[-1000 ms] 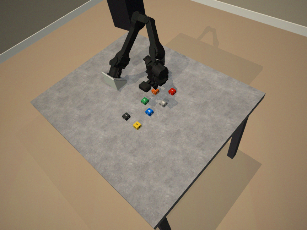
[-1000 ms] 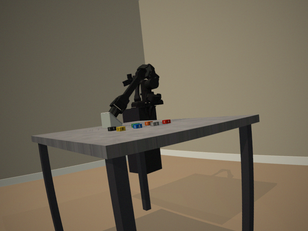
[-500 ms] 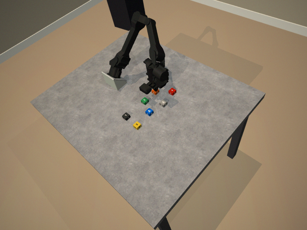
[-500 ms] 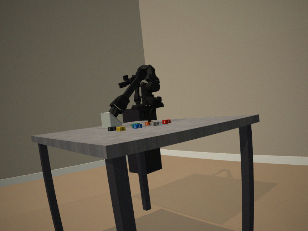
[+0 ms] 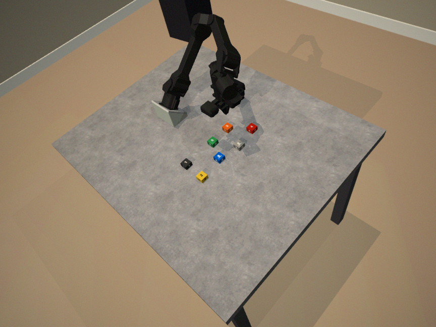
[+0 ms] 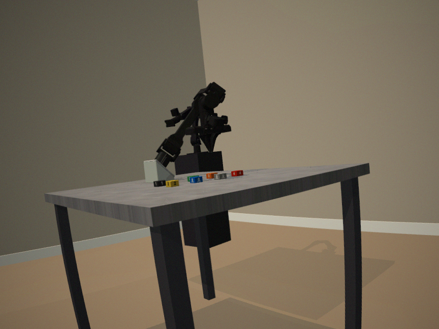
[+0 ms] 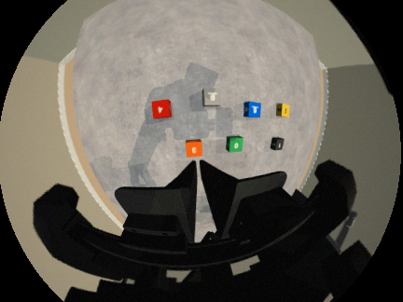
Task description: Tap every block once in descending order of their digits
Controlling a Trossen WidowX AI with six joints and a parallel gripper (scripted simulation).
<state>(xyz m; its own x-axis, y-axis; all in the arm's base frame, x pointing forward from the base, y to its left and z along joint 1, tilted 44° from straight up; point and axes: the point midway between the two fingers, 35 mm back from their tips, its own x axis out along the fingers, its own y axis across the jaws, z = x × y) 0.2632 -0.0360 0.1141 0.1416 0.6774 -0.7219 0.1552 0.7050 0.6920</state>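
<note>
The yellow block lies 25 cm to the right of my gripper tip, 9 cm below it and 4 cm ahead of it. The rest, counted from my gripper tip: green block (9 cm to the right, 9 cm below, 2 cm behind); orange block (9 cm below, 1 cm behind); red block (9 cm below, 8 cm ahead, 5 cm to the left).
</note>
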